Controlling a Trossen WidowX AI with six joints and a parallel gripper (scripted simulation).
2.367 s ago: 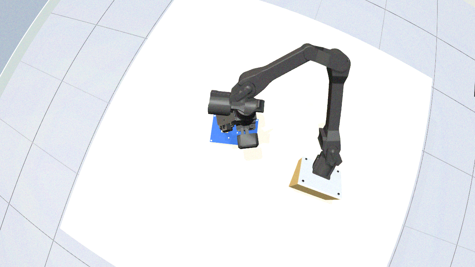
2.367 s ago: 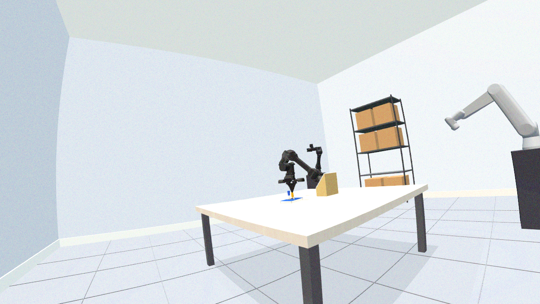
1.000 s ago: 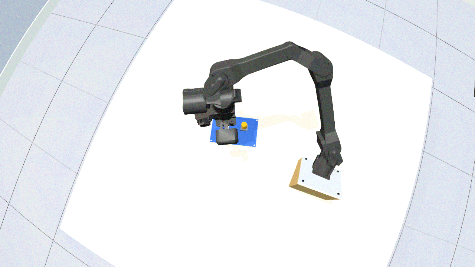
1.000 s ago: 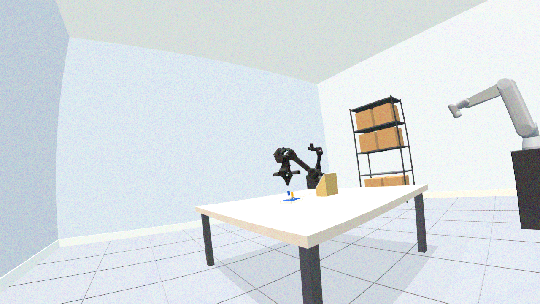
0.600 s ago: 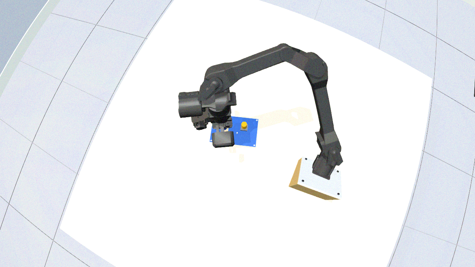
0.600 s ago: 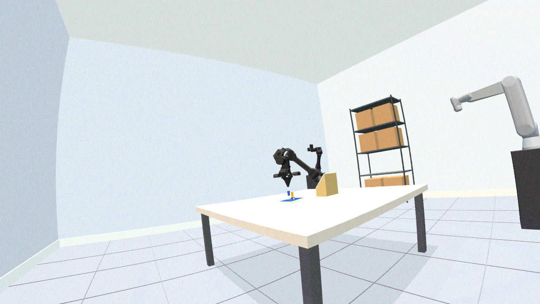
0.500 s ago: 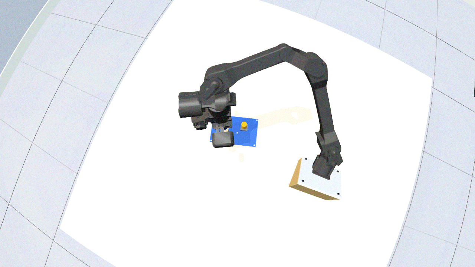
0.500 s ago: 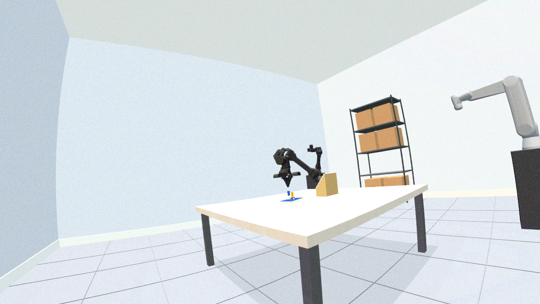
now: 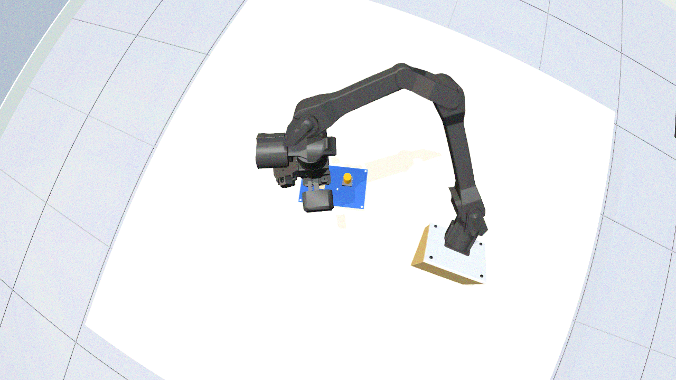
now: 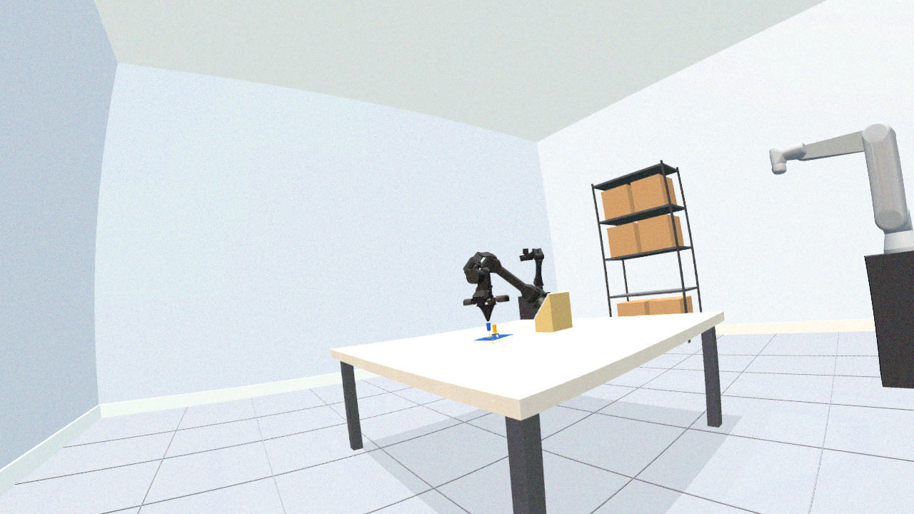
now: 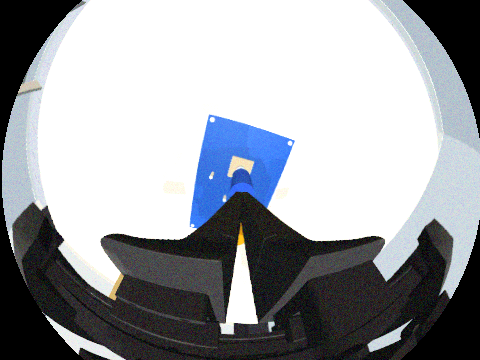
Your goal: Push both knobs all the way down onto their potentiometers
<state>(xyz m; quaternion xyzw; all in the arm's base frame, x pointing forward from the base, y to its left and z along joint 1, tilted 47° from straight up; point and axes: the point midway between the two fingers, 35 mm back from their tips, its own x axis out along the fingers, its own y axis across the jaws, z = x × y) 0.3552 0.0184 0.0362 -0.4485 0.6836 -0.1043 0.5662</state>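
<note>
Now: gripper tip 30 mm above the dark blue knob. Round my gripper tip: orange knob: 60 mm behind, 30 mm to the right, 40 mm below.
</note>
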